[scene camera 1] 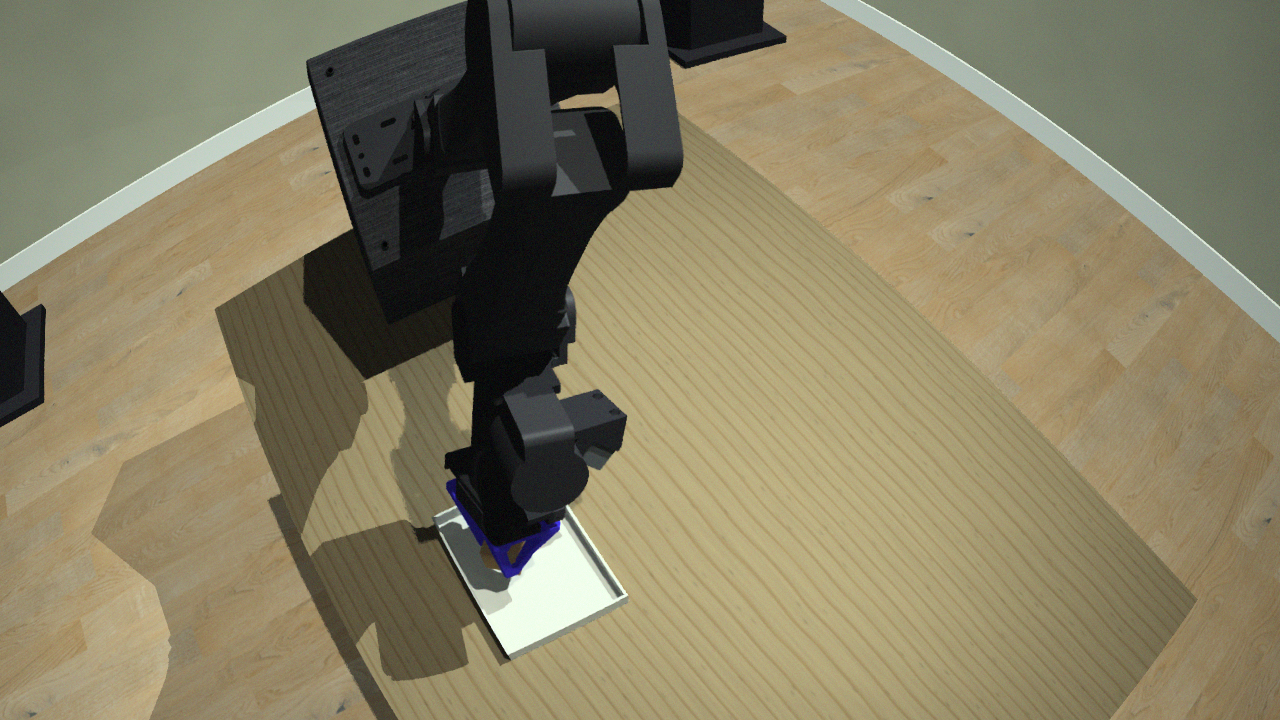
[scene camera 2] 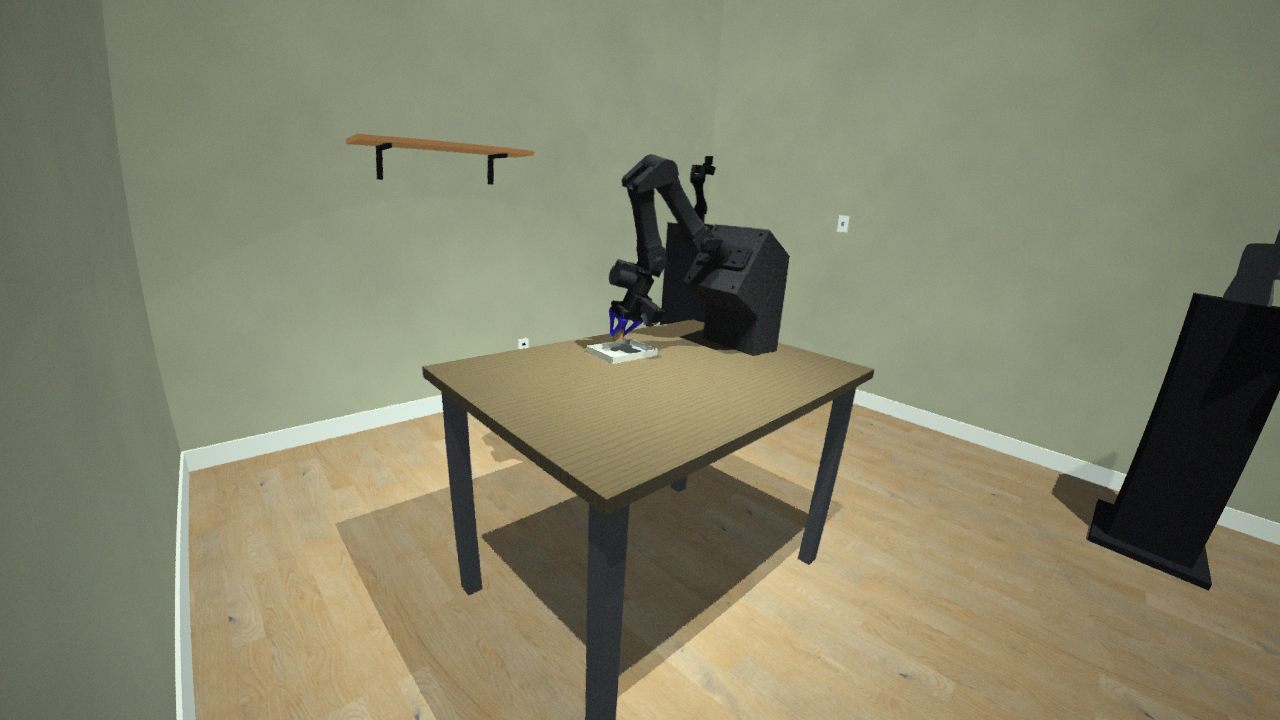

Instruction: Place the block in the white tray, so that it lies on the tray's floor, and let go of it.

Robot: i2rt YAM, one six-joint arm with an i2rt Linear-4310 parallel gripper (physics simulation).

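Seen in the pictures: gripper, fingertip midpoint: (scene camera 1: 498, 559) (scene camera 2: 616, 335); arm's base, link origin: (scene camera 1: 444, 119) (scene camera 2: 724, 256).
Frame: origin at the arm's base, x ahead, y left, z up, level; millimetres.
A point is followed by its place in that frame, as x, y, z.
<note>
The white tray (scene camera 1: 556, 601) @[357, -95, -299] (scene camera 2: 614, 358) @[385, -34, -286] lies on the wooden table, near its left edge in the scene camera 1 view. My gripper (scene camera 1: 503, 564) @[312, -125, -249] (scene camera 2: 619, 334) @[312, -125, -249] points down with blue fingers, low over the rear part of the tray. It is shut on the small brown block (scene camera 1: 489, 556) @[315, -132, -231] (scene camera 2: 618, 334) @[321, -104, -240], which is mostly hidden behind a finger in the scene camera 1 view. The block is inside the tray's outline as seen from above. Whether its underside touches the tray floor cannot be told. A shadow falls on the tray beside it.
The table (scene camera 1: 805, 447) @[338, 211, -301] (scene camera 2: 626, 411) @[563, 249, -301] carries a large black base block (scene camera 1: 402, 53) @[-46, -20, 69] (scene camera 2: 751, 304) @[-13, 115, -131] behind the tray, with my arm mounted on it. A wooden wall shelf (scene camera 2: 438, 145) is at the back left. A black pedestal (scene camera 2: 1190, 429) stands on the floor at the right.
</note>
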